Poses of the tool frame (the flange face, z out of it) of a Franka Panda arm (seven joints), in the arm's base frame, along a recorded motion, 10 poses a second.
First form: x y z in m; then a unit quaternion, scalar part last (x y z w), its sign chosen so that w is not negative.
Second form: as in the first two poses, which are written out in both.
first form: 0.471, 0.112, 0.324, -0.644, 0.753, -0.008, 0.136
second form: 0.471, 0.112, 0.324, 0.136, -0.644, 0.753, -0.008
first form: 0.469, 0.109, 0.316, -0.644, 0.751, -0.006, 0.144
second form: 0.469, 0.109, 0.316, 0.144, -0.644, 0.751, -0.006
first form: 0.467, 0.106, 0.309, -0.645, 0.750, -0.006, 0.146
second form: 0.467, 0.106, 0.309, 0.146, -0.645, 0.750, -0.006
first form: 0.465, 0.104, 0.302, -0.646, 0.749, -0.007, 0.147
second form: 0.465, 0.104, 0.302, 0.147, -0.646, 0.749, -0.007
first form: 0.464, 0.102, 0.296, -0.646, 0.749, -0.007, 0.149
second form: 0.464, 0.102, 0.296, 0.149, -0.646, 0.749, -0.007
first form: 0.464, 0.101, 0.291, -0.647, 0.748, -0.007, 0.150
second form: 0.464, 0.101, 0.291, 0.150, -0.647, 0.748, -0.007
